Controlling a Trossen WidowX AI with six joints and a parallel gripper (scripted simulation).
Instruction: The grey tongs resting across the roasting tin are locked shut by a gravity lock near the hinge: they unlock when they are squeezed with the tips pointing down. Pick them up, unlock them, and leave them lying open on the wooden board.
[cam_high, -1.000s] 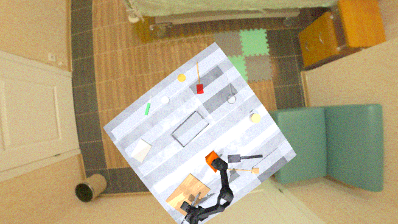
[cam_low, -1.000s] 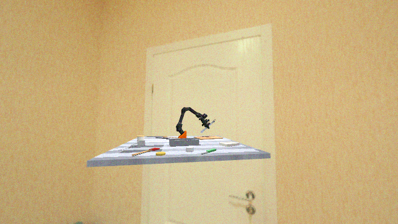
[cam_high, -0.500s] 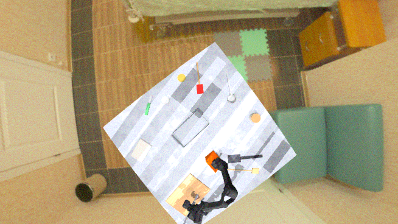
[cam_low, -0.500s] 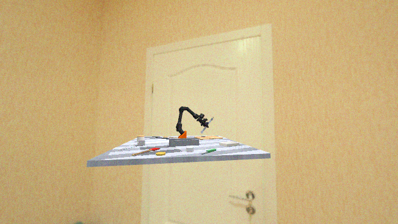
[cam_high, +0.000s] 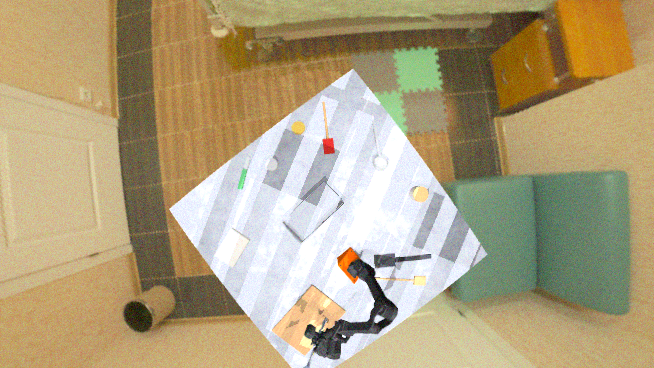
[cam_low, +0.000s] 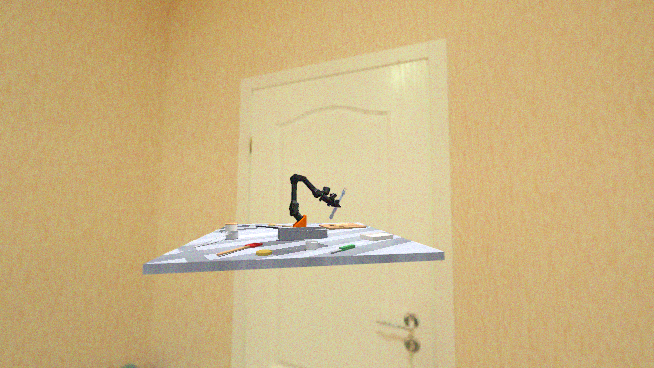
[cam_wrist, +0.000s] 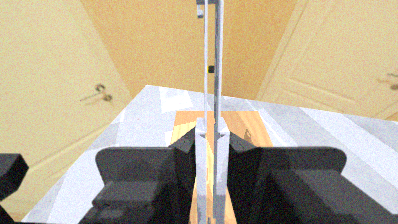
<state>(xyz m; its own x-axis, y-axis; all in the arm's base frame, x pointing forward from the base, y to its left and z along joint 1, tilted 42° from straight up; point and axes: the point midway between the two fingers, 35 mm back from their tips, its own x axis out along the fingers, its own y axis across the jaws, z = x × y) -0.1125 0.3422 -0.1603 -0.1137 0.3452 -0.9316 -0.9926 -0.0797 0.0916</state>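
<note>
Right now my gripper tip is 4 cm short of the wooden board and 17 cm above it. Also, from my gripper tip: black spatula 4 cm behind, 60 cm to the right, 17 cm below; then grey roasting tin 47 cm ahead, 44 cm to the right, 15 cm below; then white block 63 cm ahead, 2 cm to the left, 16 cm below.
</note>
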